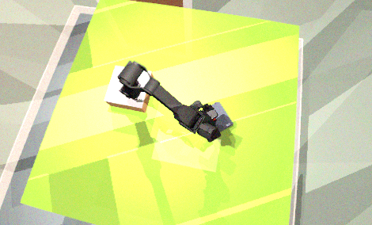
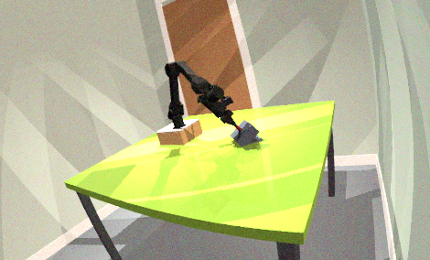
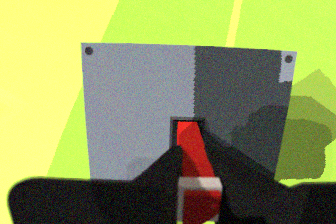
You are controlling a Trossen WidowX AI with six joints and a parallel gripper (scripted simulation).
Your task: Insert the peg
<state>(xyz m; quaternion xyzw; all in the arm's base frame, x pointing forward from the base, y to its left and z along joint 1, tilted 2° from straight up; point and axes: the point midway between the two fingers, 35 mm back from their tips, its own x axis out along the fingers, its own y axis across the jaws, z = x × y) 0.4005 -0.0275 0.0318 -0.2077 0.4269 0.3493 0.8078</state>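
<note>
The sloped panel lies 20 mm ahead of my gripper tip, 20 mm to the left of it and 50 mm below it. The rest, counted from my gripper tip: red peg 10 mm behind, 10 mm to the right, 10 mm above.
</note>
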